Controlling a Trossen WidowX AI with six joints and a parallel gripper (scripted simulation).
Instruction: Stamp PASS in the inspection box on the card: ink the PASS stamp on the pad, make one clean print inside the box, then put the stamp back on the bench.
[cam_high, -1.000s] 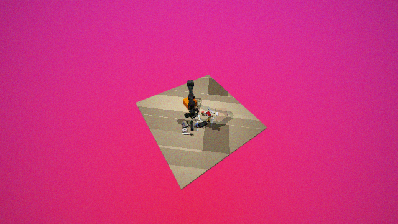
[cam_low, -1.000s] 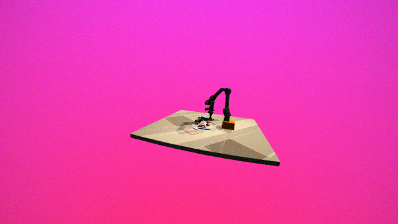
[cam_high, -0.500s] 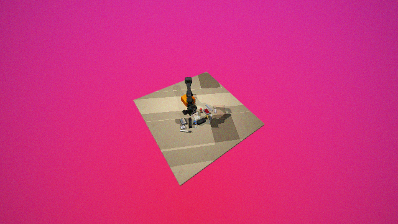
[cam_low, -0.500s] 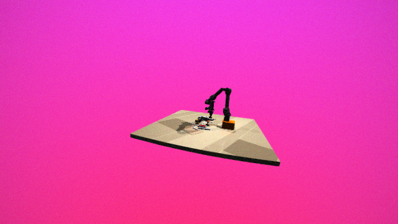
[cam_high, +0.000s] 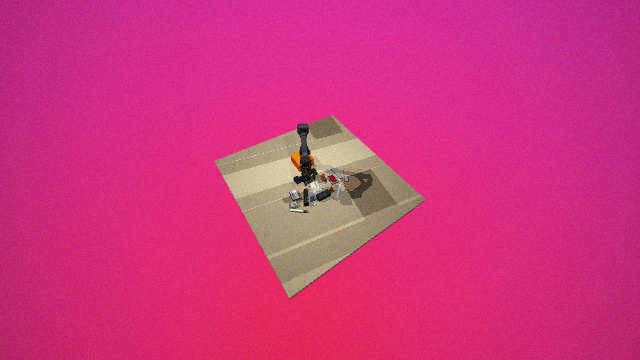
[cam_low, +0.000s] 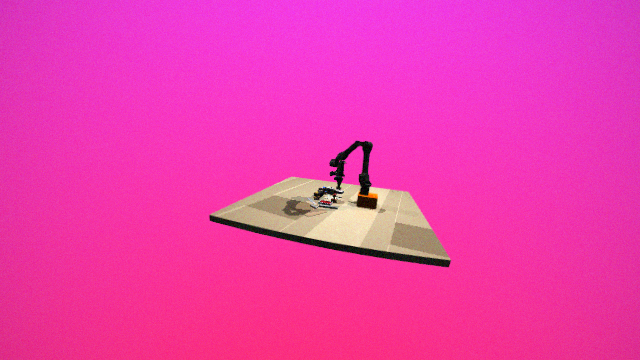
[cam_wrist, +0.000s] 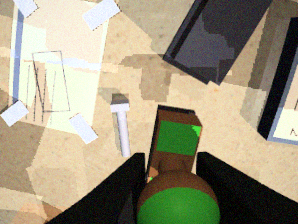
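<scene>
The ink pad lies 50 mm ahead of my gripper tip, 250 mm to the left of it and 80 mm below it. From my gripper tip the other things lie so: long dark flat slab 90 mm ahead, 50 mm to the right, 60 mm below; then white card 30 mm ahead, 80 mm to the left, 80 mm below; then stamp with blue knob 120 mm ahead, 60 mm below.
</scene>
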